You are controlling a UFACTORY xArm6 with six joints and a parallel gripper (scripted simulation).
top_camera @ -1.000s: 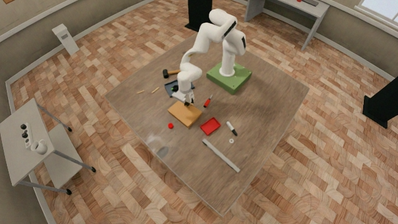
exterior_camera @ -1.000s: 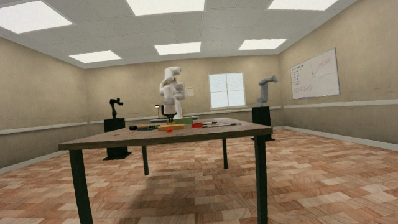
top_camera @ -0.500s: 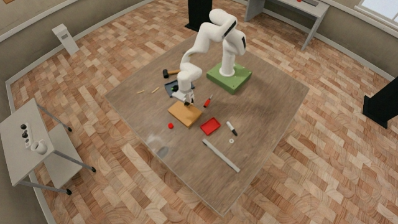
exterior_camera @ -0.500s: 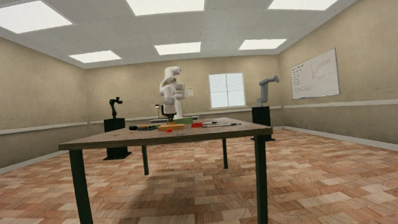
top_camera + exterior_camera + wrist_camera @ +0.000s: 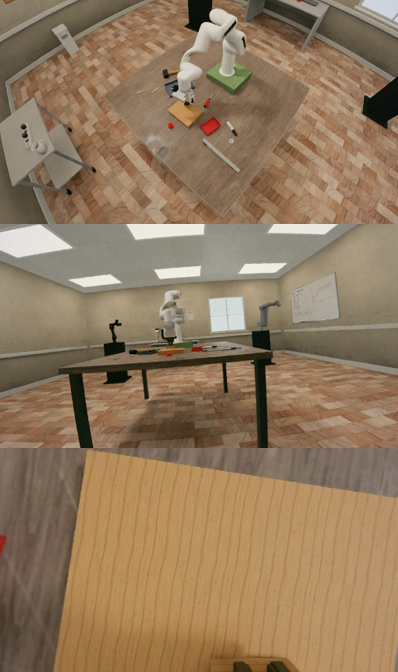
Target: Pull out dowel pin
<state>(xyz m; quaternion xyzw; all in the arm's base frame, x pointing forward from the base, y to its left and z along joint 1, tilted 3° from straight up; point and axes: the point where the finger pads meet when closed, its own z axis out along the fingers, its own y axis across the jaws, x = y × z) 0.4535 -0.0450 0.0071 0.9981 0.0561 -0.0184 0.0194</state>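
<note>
The dowel pin is 20 mm below my hand. Also, from my hand: tan bench board 50 mm below, 40 mm ahead, 10 mm to the left; then red cap 180 mm ahead, 70 mm below; then small wooden block 30 mm below.
</note>
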